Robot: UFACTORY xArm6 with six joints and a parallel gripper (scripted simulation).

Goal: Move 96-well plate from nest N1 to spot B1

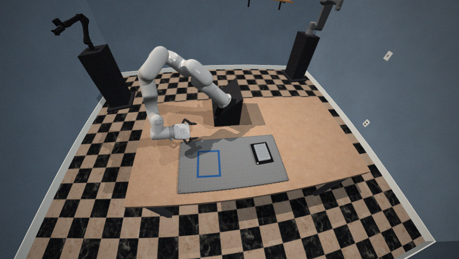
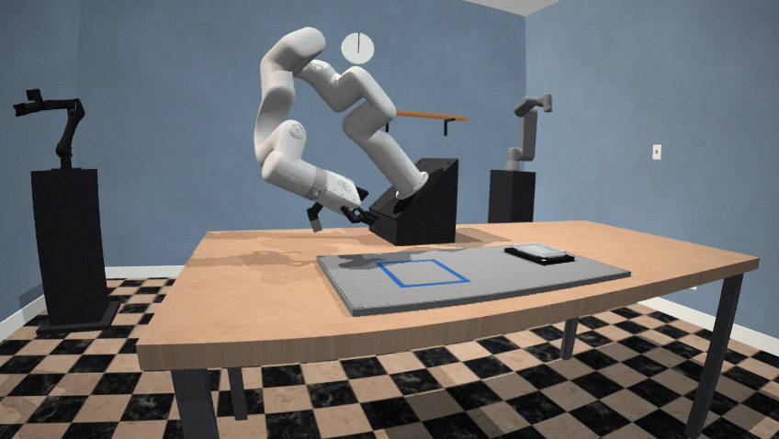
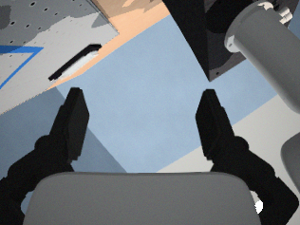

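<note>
My gripper is now 41 cm to the right of the 96-well plate, 21 cm short of it and 10 cm above it. The rest, counted from my hand: black plate nest N1 (41 cm to the left, 21 cm ahead, 12 cm below).
</note>
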